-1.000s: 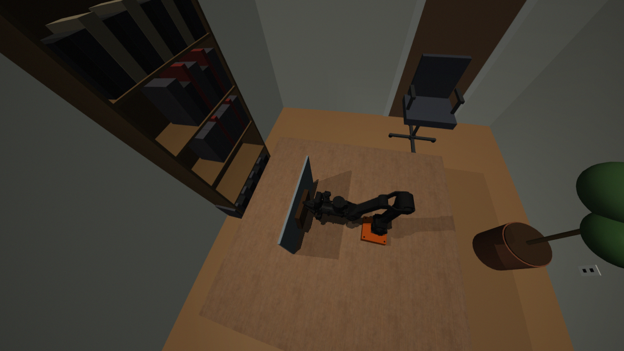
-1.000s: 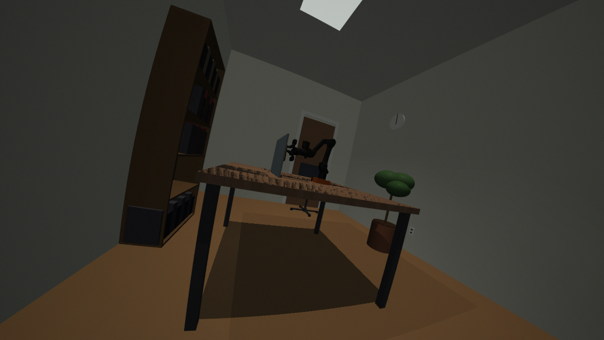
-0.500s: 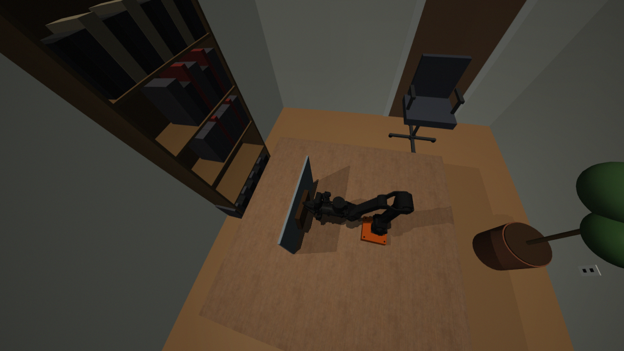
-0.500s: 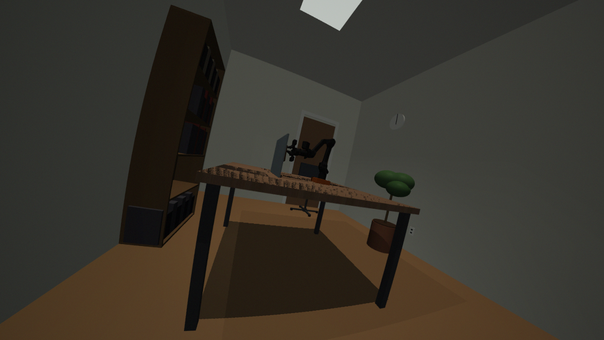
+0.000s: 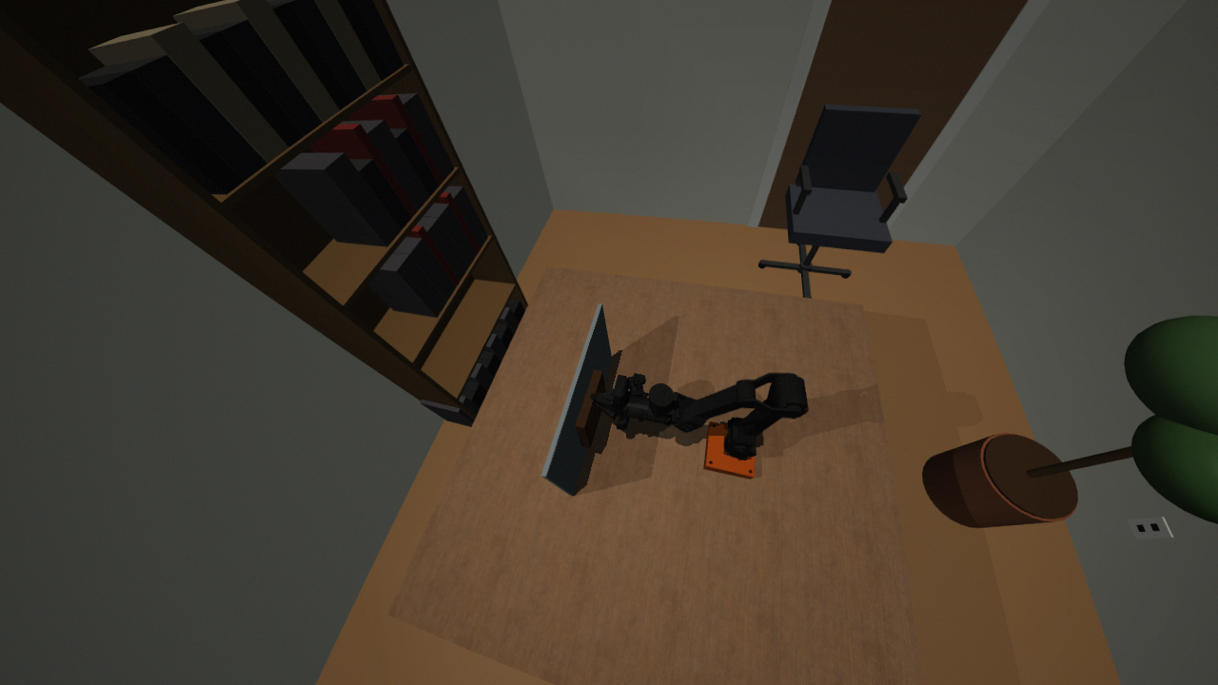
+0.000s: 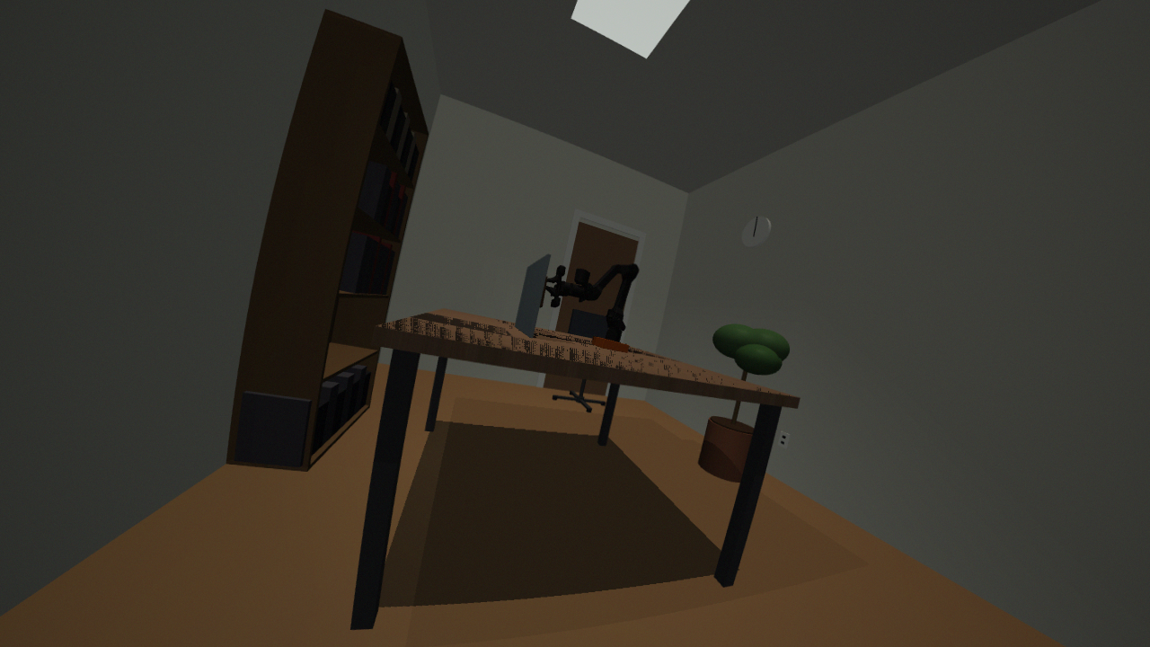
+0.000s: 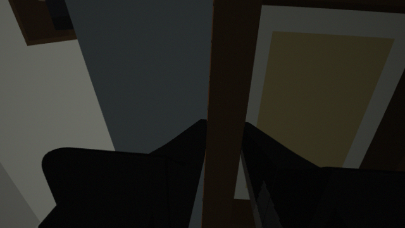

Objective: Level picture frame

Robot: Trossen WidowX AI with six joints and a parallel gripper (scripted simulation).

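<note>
Right now my gripper tip is 10 mm short of the picture frame, 10 mm to the right of it and 50 mm above it. From my gripper tip the other things lie so: grey wall panel: 20 mm ahead, 10 mm to the right, 70 mm below.
</note>
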